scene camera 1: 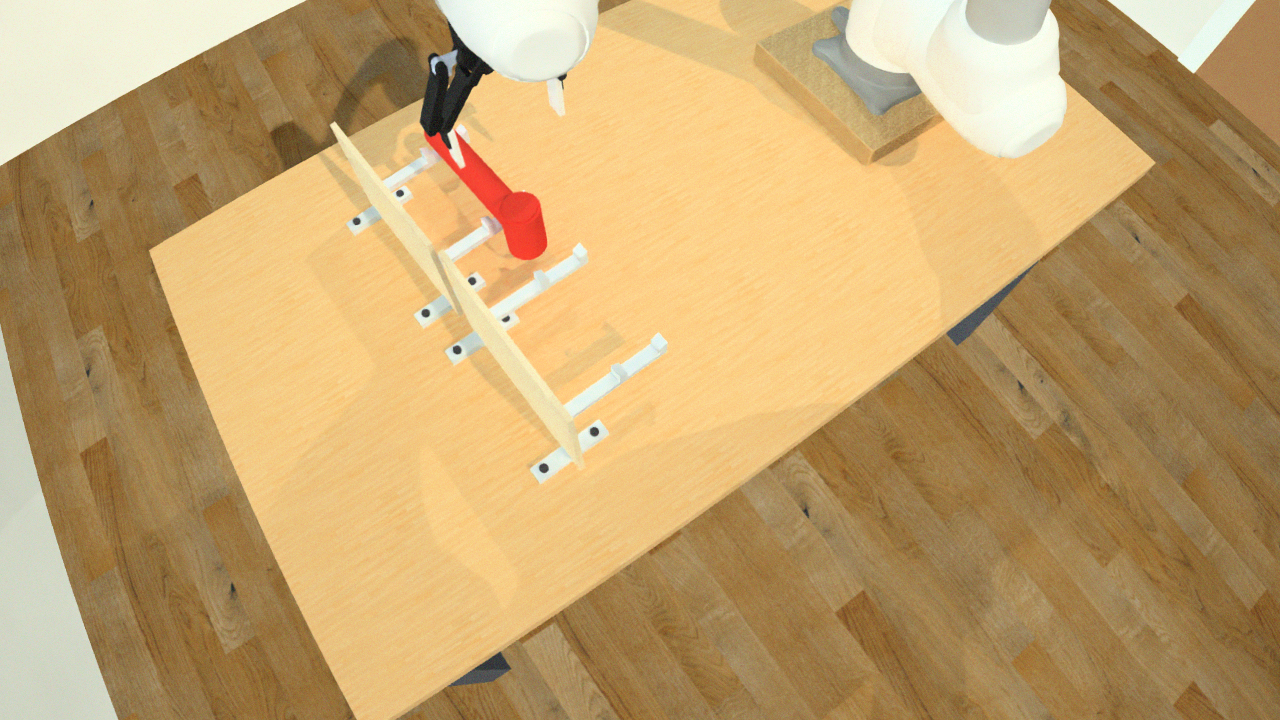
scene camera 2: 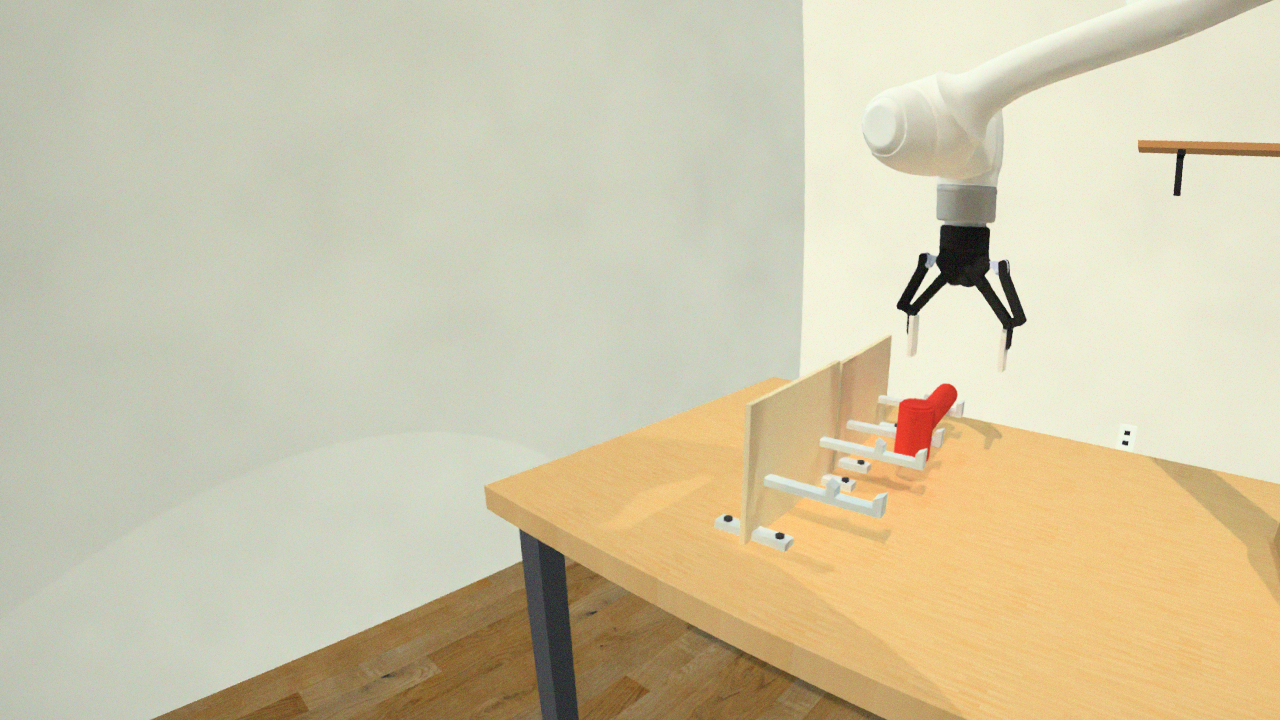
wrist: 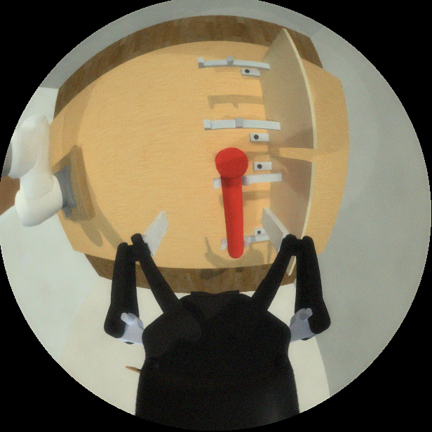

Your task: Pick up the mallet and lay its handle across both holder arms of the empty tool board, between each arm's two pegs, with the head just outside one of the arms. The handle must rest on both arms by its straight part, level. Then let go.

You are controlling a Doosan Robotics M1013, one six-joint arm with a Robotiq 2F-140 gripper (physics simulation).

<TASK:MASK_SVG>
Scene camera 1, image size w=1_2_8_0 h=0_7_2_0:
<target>my gripper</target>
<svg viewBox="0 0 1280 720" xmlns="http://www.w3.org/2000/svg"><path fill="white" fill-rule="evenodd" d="M566 73L546 81L550 106L560 117L565 115L563 80L567 77ZM447 19L453 40L452 52L442 56L432 53L428 57L430 74L419 123L429 137L434 137L437 133L440 133L442 141L449 149L451 157L459 168L462 169L466 165L453 126L473 87L478 85L483 74L486 76L495 70L463 43ZM457 63L455 67L455 76L448 88L449 76L452 75L452 67Z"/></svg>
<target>red mallet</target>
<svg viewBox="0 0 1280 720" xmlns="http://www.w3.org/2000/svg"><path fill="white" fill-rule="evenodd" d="M424 130L427 142L501 223L511 254L521 260L531 260L539 257L546 250L547 236L538 198L528 192L513 193L454 129L466 165L462 169L459 168L451 157L449 149L442 141L440 133L437 133L434 137L429 137Z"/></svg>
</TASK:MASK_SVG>
